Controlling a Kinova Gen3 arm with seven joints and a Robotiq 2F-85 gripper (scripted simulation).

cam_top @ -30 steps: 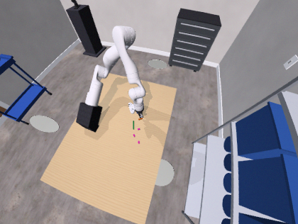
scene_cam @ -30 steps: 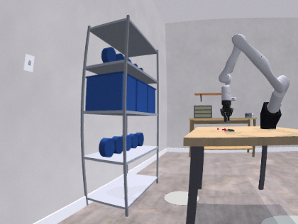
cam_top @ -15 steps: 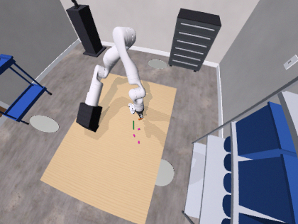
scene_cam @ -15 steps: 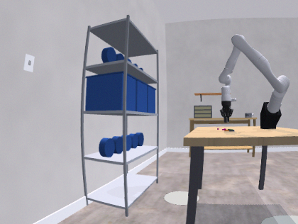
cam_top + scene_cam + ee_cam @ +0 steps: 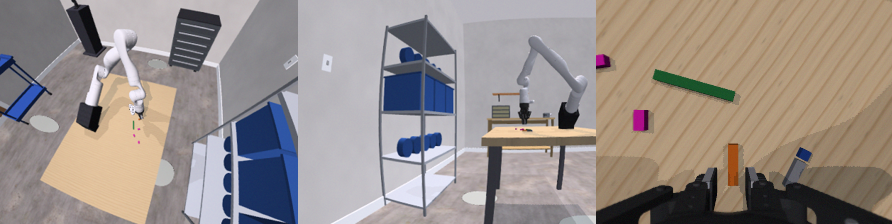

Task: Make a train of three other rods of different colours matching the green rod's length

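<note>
Right now the orange rod is 6 cm below my hand. Round my hand: grey rod 3 cm behind, 5 cm to the left, 6 cm below; then small blue rod 6 cm behind, 5 cm to the left, 6 cm below; then green rod 4 cm behind, 8 cm to the right, 6 cm below.
</note>
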